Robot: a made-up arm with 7 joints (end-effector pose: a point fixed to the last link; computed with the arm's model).
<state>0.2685 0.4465 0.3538 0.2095 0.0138 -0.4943 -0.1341</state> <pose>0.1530 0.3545 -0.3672 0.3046 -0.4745 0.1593 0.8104</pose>
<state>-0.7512 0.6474 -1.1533 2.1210 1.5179 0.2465 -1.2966</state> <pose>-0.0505 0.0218 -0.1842 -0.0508 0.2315 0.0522 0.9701</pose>
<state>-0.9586 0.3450 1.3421 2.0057 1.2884 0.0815 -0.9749</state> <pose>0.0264 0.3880 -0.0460 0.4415 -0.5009 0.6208 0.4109</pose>
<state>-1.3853 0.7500 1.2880 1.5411 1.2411 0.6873 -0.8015</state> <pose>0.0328 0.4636 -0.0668 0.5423 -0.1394 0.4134 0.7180</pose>
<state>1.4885 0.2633 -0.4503 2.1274 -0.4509 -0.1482 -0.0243</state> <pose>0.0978 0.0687 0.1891 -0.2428 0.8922 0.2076 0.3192</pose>
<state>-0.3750 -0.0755 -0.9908 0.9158 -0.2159 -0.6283 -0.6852</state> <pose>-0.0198 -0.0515 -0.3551 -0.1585 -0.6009 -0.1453 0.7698</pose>
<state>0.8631 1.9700 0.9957 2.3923 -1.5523 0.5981 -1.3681</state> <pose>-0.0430 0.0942 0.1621 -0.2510 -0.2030 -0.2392 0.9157</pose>
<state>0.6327 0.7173 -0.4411 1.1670 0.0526 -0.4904 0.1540</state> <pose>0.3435 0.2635 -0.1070 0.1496 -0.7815 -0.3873 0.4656</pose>
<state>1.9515 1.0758 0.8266 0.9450 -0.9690 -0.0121 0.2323</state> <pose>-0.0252 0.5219 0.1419 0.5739 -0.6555 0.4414 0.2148</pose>
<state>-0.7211 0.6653 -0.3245 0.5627 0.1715 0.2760 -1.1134</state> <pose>-0.1344 0.3652 -0.3497 0.6649 0.0947 -0.3042 0.6756</pose>
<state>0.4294 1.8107 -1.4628 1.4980 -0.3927 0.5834 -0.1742</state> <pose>0.1070 0.4131 -0.1674 0.5582 0.0834 -0.6656 0.4883</pose>
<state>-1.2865 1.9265 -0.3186 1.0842 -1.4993 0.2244 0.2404</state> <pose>0.1018 0.4652 -0.1950 -0.1593 -0.3807 0.8989 0.1475</pose>
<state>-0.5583 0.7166 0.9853 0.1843 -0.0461 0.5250 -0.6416</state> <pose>-0.1431 0.4686 -0.2782 0.6003 0.3319 0.2985 0.6636</pose>
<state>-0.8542 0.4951 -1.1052 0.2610 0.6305 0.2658 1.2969</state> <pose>-0.2958 0.3035 -0.2971 -0.4487 0.5564 0.0746 0.6954</pose>
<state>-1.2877 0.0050 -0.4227 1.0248 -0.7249 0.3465 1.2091</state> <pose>-0.2599 0.0565 -0.2842 -0.6065 0.4266 -0.2608 0.6182</pose>
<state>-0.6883 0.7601 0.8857 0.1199 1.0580 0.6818 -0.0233</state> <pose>-0.1818 0.4724 -0.2517 0.2138 0.0608 0.7422 0.6323</pose>
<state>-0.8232 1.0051 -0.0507 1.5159 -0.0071 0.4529 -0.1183</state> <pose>0.0840 0.3146 -0.2716 0.3174 -0.1163 -0.3992 0.8523</pose>
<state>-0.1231 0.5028 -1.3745 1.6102 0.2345 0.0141 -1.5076</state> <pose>0.0149 0.0134 -0.2874 0.2125 -0.5690 -0.1055 0.7873</pose>
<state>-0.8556 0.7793 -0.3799 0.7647 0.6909 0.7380 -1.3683</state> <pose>-0.1310 0.3654 -0.3326 0.6990 0.3202 -0.2600 0.5842</pose>
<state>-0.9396 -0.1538 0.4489 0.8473 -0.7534 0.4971 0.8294</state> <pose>-0.1992 0.1717 -0.3606 -0.2477 0.3700 0.0047 0.8954</pose>
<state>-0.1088 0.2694 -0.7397 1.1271 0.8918 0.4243 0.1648</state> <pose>0.1340 0.0754 -0.3526 -0.3488 -0.1217 -0.0386 0.9285</pose>
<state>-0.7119 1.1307 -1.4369 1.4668 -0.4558 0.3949 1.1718</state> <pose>-0.1856 0.2376 -0.2673 -0.4393 0.5577 -0.6015 0.3663</pose>
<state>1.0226 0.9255 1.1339 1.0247 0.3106 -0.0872 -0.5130</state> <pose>0.0814 0.5271 0.0592 0.2854 -0.6708 0.6845 0.0033</pose>
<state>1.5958 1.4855 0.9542 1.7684 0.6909 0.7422 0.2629</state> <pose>-0.1961 0.3065 0.1409 -0.3209 0.9306 -0.1476 0.0959</pose>
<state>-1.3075 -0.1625 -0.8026 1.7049 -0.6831 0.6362 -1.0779</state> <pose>-0.0784 -0.0617 -0.2044 0.2952 -0.2113 -0.2624 0.8941</pose>
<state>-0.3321 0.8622 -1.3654 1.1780 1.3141 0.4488 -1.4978</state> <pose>-0.0740 0.2165 -0.3631 0.5432 0.1463 -0.2463 0.7892</pose>
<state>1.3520 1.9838 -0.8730 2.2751 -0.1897 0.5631 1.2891</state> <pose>0.1503 0.2314 0.0955 0.4227 -0.1322 -0.5588 0.7011</pose>
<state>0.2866 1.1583 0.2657 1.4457 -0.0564 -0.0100 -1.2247</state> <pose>0.2444 0.3799 0.0411 0.7075 -0.6722 0.2027 0.0809</pose>
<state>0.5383 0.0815 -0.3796 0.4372 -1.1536 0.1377 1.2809</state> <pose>0.3071 0.1396 -0.3171 -0.1233 0.1166 -0.6731 0.7198</pose>
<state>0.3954 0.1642 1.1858 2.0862 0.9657 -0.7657 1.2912</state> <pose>0.0904 0.3606 0.0014 -0.3226 0.9038 0.2504 0.1282</pose>
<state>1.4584 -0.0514 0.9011 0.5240 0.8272 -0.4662 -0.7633</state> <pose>0.4284 0.2242 0.0320 -0.2725 -0.3633 0.8446 0.2836</pose>
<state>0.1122 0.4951 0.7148 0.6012 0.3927 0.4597 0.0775</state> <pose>0.1441 0.4222 -0.2985 0.0856 -0.2841 0.4570 0.8385</pose>
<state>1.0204 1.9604 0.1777 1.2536 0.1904 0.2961 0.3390</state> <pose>0.0026 0.3831 0.2804 0.7145 -0.5845 -0.0156 0.3842</pose>
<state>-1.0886 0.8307 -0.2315 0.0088 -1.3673 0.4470 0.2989</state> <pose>-0.2694 0.4784 -0.1435 0.0223 0.7470 -0.6089 0.2659</pose>
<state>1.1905 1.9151 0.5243 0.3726 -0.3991 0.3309 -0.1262</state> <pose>-0.1470 0.5381 0.1460 0.7078 -0.3065 0.5335 0.3471</pose>
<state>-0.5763 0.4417 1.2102 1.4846 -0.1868 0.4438 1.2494</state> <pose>0.0246 0.4544 -0.1279 0.0318 -0.3204 0.0165 0.9466</pose>
